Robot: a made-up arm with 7 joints. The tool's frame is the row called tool. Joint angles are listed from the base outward. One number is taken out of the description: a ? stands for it. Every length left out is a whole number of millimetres.
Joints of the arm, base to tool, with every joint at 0 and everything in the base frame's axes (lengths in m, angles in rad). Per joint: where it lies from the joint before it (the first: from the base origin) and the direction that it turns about. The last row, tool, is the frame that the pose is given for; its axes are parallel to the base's.
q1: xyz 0.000 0.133 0.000 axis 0 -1 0
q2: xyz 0.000 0.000 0.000 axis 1 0 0
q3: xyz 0.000 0.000 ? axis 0 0 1
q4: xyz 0.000 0.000 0.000 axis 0 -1 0
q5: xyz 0.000 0.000 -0.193 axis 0 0 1
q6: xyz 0.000 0.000 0.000 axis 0 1 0
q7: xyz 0.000 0.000 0.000 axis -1 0 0
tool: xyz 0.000 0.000 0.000
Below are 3 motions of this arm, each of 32 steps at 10 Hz.
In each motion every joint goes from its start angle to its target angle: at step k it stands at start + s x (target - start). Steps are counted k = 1, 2, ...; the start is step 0. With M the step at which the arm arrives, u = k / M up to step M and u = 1 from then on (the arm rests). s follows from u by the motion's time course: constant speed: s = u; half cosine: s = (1 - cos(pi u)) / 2; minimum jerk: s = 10 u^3 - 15 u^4 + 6 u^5.
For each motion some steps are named. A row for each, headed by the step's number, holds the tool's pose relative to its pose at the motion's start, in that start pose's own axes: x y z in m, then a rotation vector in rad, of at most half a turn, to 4 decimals.
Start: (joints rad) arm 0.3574 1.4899 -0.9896 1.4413 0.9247 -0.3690 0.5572
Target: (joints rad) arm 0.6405 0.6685 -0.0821 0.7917 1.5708 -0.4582 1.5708
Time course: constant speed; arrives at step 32
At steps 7, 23, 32:
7: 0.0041 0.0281 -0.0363 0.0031 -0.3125 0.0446
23: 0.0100 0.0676 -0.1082 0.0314 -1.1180 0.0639
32: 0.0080 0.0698 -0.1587 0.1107 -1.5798 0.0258

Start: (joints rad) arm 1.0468 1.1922 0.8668 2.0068 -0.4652 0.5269 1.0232
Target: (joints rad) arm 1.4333 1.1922 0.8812 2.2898 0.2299 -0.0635 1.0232
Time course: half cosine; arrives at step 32
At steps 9, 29, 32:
9: 0.0076 0.0062 0.0101 0.0292 -0.1973 -0.0478
29: 0.0343 0.0194 0.0587 0.2800 -1.0148 -0.4029
32: 0.0349 0.0194 0.0600 0.2888 -1.0355 -0.4154

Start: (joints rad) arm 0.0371 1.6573 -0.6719 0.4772 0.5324 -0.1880 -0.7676
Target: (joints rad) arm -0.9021 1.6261 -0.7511 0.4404 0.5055 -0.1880 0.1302
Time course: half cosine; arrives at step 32
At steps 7, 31, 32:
7: -0.0022 -0.0071 0.0060 -0.1668 -0.0475 -0.0865
31: -0.0457 -0.0322 0.0540 -1.3940 -0.1034 -0.9368
32: -0.0458 -0.0321 0.0541 -1.3970 -0.1027 -0.9396

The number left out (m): -0.300
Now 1 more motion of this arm.
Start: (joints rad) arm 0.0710 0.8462 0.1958 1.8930 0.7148 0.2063 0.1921
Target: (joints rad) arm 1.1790 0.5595 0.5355 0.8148 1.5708 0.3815 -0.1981
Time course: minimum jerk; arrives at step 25
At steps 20, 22, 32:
20: 0.0422 0.1403 -0.1365 0.4799 -0.6041 1.5443
22: 0.0471 0.1423 -0.1451 0.4488 -0.6197 1.6297
32: 0.0489 0.1428 -0.1480 0.4374 -0.6242 1.6576

